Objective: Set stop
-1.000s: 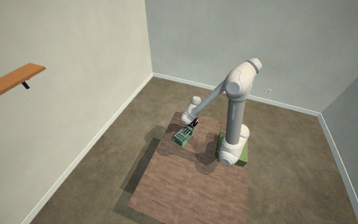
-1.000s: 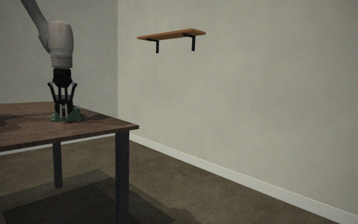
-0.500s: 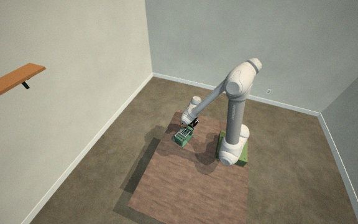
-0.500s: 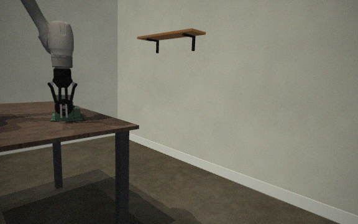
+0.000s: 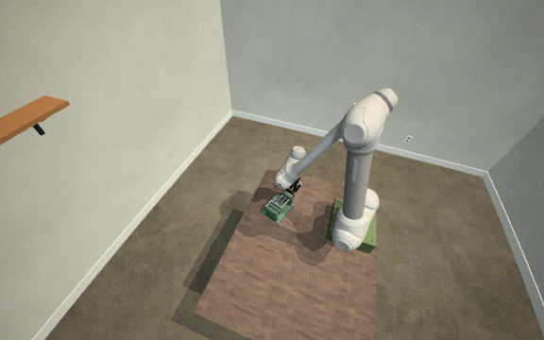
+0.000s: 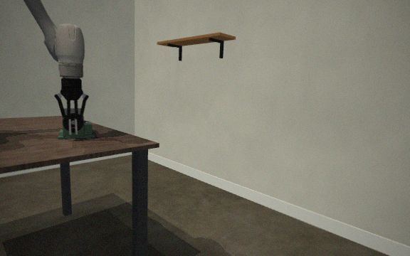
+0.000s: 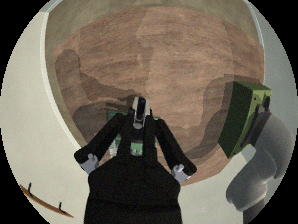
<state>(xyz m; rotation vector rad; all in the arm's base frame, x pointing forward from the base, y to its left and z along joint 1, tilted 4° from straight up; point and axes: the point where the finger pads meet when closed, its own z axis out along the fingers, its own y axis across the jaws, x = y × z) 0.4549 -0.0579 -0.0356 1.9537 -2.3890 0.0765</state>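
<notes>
Now: hand 20 mm to the right of the black handwheel and 10 mm above it.
</notes>
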